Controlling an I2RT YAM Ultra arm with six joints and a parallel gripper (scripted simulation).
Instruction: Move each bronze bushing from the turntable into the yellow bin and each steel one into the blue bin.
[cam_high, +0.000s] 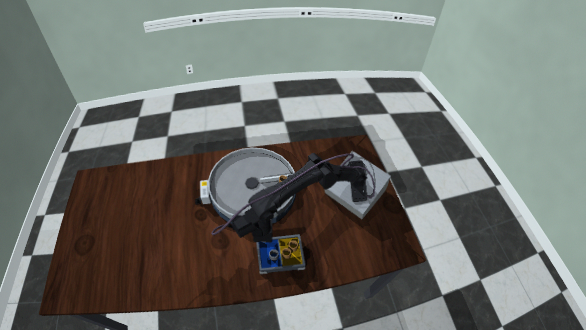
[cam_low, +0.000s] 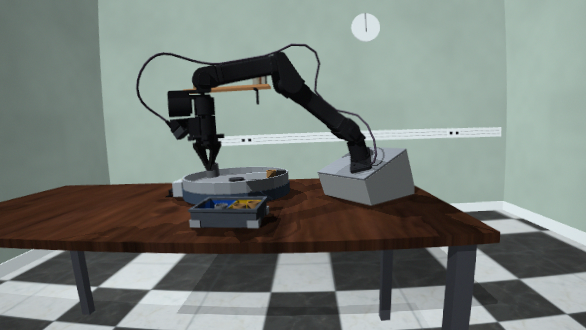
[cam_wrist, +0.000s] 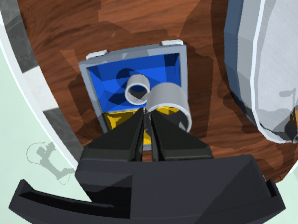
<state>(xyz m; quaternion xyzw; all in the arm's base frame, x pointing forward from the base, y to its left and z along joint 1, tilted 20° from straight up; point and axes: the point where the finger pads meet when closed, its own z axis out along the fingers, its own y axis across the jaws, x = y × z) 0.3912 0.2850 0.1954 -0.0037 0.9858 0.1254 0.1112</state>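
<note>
The blue bin lies 14 cm below my hand, 2 cm behind it and 1 cm to the left of it. From my hand the other things lie so: grey turntable 34 cm to the right, 10 cm below, 9 cm ahead; yellow bin 14 cm below, 11 cm behind; bin tray 13 cm below, 6 cm behind, 1 cm to the left.
</note>
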